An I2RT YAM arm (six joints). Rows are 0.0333 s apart.
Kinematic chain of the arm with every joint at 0, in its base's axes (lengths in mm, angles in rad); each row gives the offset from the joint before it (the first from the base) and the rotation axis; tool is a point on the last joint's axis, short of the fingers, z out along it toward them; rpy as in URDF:
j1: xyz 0 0 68 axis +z
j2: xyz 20 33.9 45.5 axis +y
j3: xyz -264 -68.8 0 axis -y
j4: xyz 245 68.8 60 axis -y
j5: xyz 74 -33.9 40.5 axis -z
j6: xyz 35.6 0 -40.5 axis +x
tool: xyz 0 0 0 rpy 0 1.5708 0
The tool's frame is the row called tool.
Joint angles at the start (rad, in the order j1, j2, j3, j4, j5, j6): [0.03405, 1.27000, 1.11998, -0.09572, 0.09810, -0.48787]
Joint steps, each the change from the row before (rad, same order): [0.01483, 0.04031, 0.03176, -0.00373, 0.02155, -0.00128]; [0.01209, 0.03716, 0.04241, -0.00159, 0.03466, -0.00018]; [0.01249, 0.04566, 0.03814, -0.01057, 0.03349, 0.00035]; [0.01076, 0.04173, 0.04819, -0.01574, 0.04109, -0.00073]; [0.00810, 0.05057, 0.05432, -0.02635, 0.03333, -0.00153]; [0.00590, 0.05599, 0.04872, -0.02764, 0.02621, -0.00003]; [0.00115, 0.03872, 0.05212, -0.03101, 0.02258, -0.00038]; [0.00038, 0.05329, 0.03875, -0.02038, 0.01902, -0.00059]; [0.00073, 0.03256, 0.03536, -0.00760, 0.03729, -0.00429]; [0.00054, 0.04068, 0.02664, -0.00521, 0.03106, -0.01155]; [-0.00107, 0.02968, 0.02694, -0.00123, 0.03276, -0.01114]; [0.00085, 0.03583, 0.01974, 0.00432, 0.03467, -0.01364]
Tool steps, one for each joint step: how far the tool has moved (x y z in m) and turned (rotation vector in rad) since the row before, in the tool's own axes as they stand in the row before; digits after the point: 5 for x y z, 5 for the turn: [-0.00398, 0.00329, 0.00942, 0.00081, 0.01380, -0.00629]; [-0.00729, 0.00016, 0.00767, 0.02217, 0.00722, -0.00272]; [-0.00355, 0.00337, 0.01070, 0.01080, 0.02532, -0.00593]; [-0.00636, 0.00104, 0.00863, 0.02315, 0.02193, -0.00553]; [-0.00517, 0.00214, 0.01105, 0.01250, 0.03088, -0.00929]; [-0.00212, 0.00444, 0.01344, 0.00256, 0.03890, -0.01132]; [-0.00504, -0.00050, 0.00773, 0.01107, 0.02488, -0.00595]; [0.00043, 0.00478, 0.01410, 0.00082, 0.03799, -0.01172]; [-0.00314, 0.00001, 0.00732, 0.03014, 0.02126, -0.00619]; [0.00035, 0.00403, 0.01103, 0.01823, 0.03030, -0.01894]; [-0.00160, 0.00080, 0.00740, 0.02751, 0.01989, -0.01234]; [0.00044, 0.00453, 0.00989, 0.02406, 0.02606, -0.01906]
